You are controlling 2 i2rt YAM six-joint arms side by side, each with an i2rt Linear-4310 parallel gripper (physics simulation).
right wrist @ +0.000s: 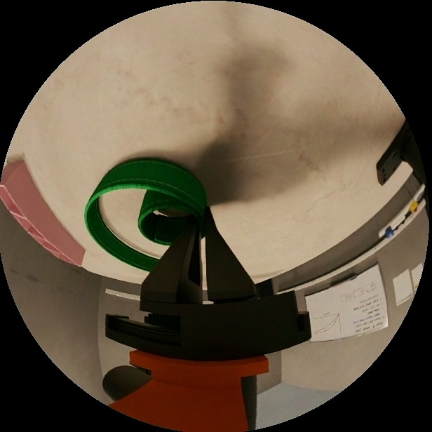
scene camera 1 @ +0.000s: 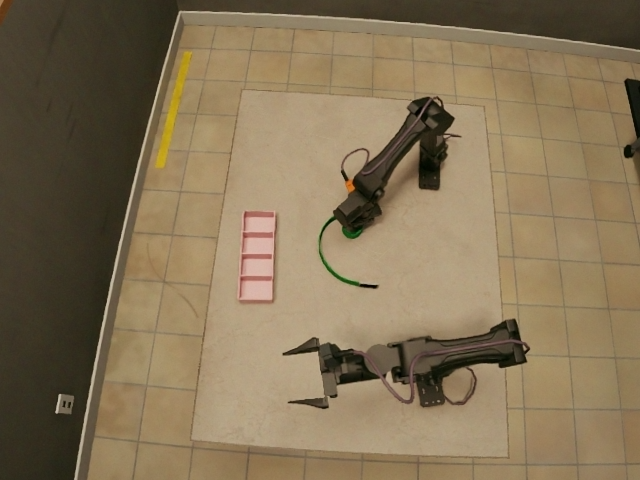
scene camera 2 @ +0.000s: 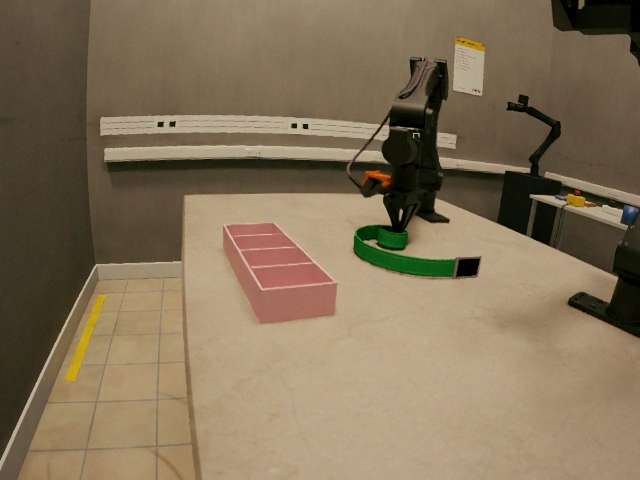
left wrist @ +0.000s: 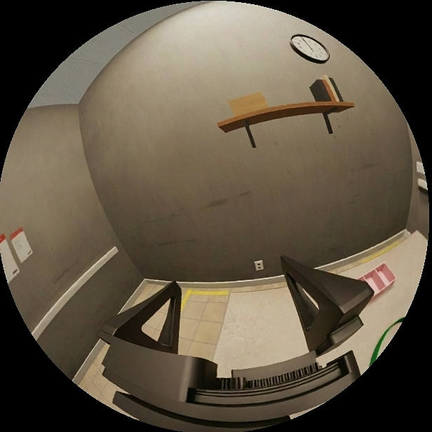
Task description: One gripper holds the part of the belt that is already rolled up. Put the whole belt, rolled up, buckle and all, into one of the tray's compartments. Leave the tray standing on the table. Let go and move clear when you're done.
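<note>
The green belt (scene camera 1: pixel 321 252) (scene camera 2: pixel 403 264) (right wrist: pixel 155 172) stands on edge on the table, one end wound into a small roll (scene camera 1: pixel 352 234) (scene camera 2: pixel 391 239). The rest curves out in a wide open arc to the dark buckle (scene camera 1: pixel 368 285) (scene camera 2: pixel 467 267). My right gripper (scene camera 2: pixel 398 230) (right wrist: pixel 202 210) points down and is shut on the belt at the roll; its fingertips are hidden in scene camera 1. My left gripper (scene camera 1: pixel 286 377) (left wrist: pixel 226 276) is wide open and empty, at the lower part of scene camera 1. The pink tray (scene camera 1: pixel 256 255) (scene camera 2: pixel 297 304) stands upright, its four compartments empty.
The tray's long side runs left of the belt in scene camera 1. The left arm's base (scene camera 1: pixel 430 395) is bolted at the table's lower right, the right arm's base (scene camera 1: pixel 429 179) at its upper right. A wall (left wrist: pixel 200 210) rises beyond the tray's side.
</note>
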